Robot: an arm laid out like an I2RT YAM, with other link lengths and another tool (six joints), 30 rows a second.
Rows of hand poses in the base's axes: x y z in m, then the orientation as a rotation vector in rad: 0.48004, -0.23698, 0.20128, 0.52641, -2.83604, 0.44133; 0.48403, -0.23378, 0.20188, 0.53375, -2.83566, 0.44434; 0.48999, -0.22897, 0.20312, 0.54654, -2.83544, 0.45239; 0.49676, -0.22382, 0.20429, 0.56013, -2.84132, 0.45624; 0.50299, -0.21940, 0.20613, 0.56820, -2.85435, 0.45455; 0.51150, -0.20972, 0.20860, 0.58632, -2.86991, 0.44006; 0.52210, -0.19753, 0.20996, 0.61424, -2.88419, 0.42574; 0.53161, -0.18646, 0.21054, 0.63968, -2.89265, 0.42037; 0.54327, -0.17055, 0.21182, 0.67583, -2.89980, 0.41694; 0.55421, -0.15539, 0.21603, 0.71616, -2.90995, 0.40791; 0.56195, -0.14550, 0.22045, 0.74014, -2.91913, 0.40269; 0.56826, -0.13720, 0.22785, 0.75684, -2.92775, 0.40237; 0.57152, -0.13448, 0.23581, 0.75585, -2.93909, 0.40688; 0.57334, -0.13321, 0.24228, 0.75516, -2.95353, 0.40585; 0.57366, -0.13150, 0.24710, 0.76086, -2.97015, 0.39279; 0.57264, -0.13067, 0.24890, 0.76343, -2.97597, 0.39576; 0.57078, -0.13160, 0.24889, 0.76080, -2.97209, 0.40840; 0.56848, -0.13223, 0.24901, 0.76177, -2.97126, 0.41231; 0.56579, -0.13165, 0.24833, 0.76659, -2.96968, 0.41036; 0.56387, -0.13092, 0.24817, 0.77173, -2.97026, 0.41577
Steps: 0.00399, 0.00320, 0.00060, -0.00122, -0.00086, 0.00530; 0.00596, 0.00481, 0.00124, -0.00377, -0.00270, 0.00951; 0.00677, 0.00515, 0.00117, 0.00064, -0.00747, 0.00971; 0.00623, 0.00442, 0.00184, 0.00550, -0.01239, 0.00548; 0.00851, 0.00968, 0.00247, 0.01516, -0.01215, 0.01116; 0.01060, 0.01219, 0.00136, 0.01557, -0.01204, 0.01771; 0.00951, 0.01107, 0.00058, 0.00812, -0.00900, 0.01664; 0.01166, 0.01591, 0.00128, 0.00757, -0.00970, 0.02387; 0.01094, 0.01516, 0.00421, 0.01229, -0.01188, 0.02608; 0.00774, 0.00989, 0.00442, 0.00819, -0.01027, 0.01532; 0.00631, 0.00830, 0.00740, 0.00442, -0.01025, 0.01069; 0.00326, 0.00272, 0.00796, 0.00083, -0.01161, -0.00088; 0.00182, 0.00127, 0.00647, 0.00513, -0.01295, -0.00102; 0.00032, 0.00171, 0.00482, 0.01341, -0.01253, 0.00265; -0.00102, 0.00083, 0.00180, 0.00028, -0.00660, 0.00154; -0.00186, -0.00093, -0.00001, -0.00886, 0.00041, -0.00118; -0.00230, -0.00063, 0.00012, -0.00249, -0.00049, 0.00079; -0.00269, 0.00058, -0.00068, 0.00100, 0.00130, 0.00313; -0.00192, 0.00073, -0.00016, -0.00260, -0.00285, 0.00351
